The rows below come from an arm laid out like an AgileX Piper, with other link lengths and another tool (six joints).
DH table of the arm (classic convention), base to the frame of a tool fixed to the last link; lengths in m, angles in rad. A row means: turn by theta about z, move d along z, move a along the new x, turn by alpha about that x. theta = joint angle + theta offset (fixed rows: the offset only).
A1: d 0.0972, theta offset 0, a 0, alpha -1.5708
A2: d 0, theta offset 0.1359, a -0.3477, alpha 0
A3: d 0, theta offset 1.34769, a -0.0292, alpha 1.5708
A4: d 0.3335, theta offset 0, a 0, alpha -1.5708
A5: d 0, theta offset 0, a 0, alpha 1.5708
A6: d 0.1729, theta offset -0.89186, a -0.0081, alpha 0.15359
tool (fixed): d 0.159, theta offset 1.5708, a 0, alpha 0
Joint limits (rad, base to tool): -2.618..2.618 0..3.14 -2.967..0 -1.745..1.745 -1.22..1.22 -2.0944..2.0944
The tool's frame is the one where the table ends.
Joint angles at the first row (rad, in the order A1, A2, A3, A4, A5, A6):
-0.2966, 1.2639, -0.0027, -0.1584, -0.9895, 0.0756
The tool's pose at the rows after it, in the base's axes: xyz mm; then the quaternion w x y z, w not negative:
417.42, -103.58, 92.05, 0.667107, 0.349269, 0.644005, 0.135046
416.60, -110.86, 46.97, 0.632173, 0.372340, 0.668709, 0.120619
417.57, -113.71, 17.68, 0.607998, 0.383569, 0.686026, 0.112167
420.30, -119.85, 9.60, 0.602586, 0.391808, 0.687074, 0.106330
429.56, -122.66, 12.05, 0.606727, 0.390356, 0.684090, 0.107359
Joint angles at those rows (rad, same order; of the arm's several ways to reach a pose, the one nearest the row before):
-0.2970, 1.3867, -0.0027, -0.1098, -1.1076, 0.0612
-0.2971, 1.5176, -0.0113, -0.0849, -1.1304, 0.0546
-0.2970, 1.6026, -0.0283, -0.0766, -1.1328, 0.0507
-0.2971, 1.6354, -0.0445, -0.0602, -1.1332, 0.0507
-0.2971, 1.6540, -0.0701, -0.0602, -1.1370, 0.0507

